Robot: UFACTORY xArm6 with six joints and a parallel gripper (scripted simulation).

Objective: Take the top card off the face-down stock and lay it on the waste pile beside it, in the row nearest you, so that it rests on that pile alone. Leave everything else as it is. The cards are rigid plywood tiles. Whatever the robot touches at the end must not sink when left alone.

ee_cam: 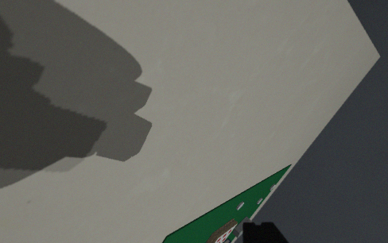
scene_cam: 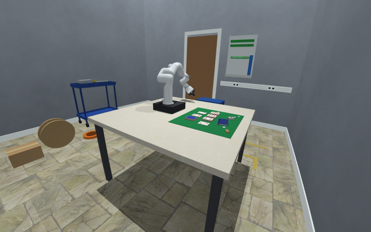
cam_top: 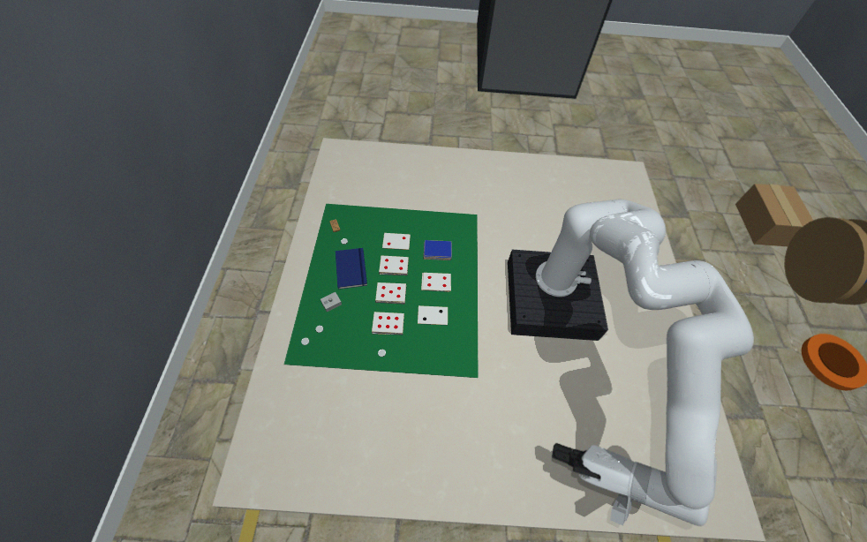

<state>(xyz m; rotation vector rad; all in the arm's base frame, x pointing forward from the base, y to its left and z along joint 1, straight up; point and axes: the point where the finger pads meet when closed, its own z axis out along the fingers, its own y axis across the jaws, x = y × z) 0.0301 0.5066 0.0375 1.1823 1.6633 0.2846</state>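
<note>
Right now the black-pip card is 33 cm ahead of my hand, 37 cm to the right of it and 11 cm below it. Round my hand: grey block 64 cm ahead, 38 cm to the right, 9 cm below; then green mat 47 cm ahead, 49 cm to the right, 12 cm below.
</note>
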